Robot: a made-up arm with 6 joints.
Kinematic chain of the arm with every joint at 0, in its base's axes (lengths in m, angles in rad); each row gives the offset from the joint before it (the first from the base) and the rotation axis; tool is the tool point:
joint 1: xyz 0 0 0.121 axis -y
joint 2: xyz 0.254 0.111 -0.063 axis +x
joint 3: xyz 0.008 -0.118 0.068 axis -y
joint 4: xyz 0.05 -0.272 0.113 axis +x
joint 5: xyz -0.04 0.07 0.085 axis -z
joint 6: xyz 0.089 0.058 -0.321 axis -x
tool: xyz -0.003 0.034 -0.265
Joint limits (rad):
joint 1: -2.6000..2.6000
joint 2: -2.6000..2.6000
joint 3: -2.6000..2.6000
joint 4: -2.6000..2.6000
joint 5: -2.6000..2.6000
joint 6: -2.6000..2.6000
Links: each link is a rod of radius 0.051 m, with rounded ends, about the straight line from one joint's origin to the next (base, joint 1, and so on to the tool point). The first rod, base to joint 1, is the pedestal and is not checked.
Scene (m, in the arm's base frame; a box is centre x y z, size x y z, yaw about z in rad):
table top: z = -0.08
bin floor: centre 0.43 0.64 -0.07 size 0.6 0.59 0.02 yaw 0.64
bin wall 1: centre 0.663 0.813 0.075 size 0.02 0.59 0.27 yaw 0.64
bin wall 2: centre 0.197 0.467 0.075 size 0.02 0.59 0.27 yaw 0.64
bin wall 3: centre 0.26 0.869 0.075 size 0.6 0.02 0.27 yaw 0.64
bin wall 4: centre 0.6 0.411 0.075 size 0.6 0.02 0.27 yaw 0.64
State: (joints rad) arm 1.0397 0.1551 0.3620 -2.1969 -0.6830 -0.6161
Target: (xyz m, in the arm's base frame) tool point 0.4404 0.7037 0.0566
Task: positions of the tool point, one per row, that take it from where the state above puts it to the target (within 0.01 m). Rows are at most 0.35 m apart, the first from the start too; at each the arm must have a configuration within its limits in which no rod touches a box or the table.
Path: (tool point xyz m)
1: 0.2982 -0.8122 0.1490
2: 0.4829 -0.7408 0.1127
3: 0.6641 -0.6010 0.1203
4: 0.8115 -0.3887 0.1754
5: 0.8836 -0.1143 0.2664
6: 0.8452 0.1918 0.3612
7: 0.6880 0.4818 0.4151
8: 0.4404 0.7037 0.3920
9: 0.4662 0.7083 0.2196
10: 0.4404 0.7037 0.0566

